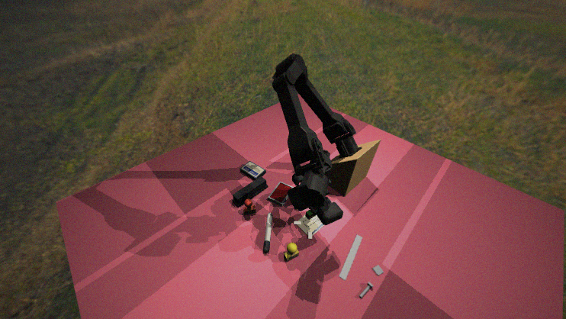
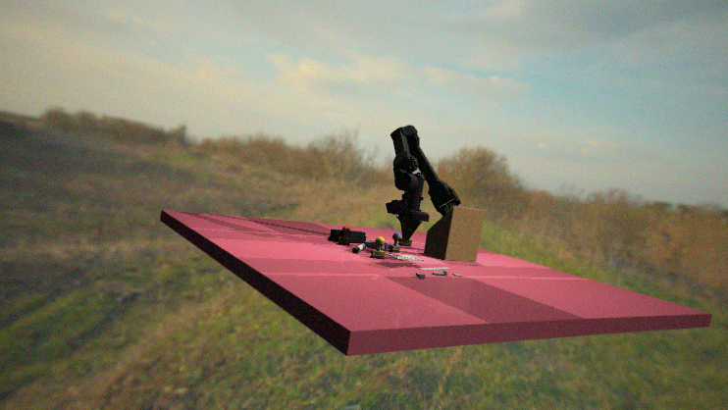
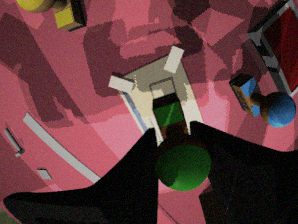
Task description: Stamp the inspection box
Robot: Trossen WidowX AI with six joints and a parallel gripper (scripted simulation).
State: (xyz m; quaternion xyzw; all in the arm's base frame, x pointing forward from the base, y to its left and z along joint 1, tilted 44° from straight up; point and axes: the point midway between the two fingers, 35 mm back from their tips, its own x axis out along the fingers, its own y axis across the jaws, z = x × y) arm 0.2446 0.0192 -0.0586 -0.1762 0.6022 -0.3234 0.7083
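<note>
Right now the grey strip is 1 cm behind my gripper tip, 16 cm to the left of it and 6 cm below it. The rest, counted from my gripper tip: blue stamp: 2 cm behind, 9 cm to the right, 4 cm below; then cream card: 1 cm behind, 6 cm below; then green-knobbed stamp: right at my gripper tip.
</note>
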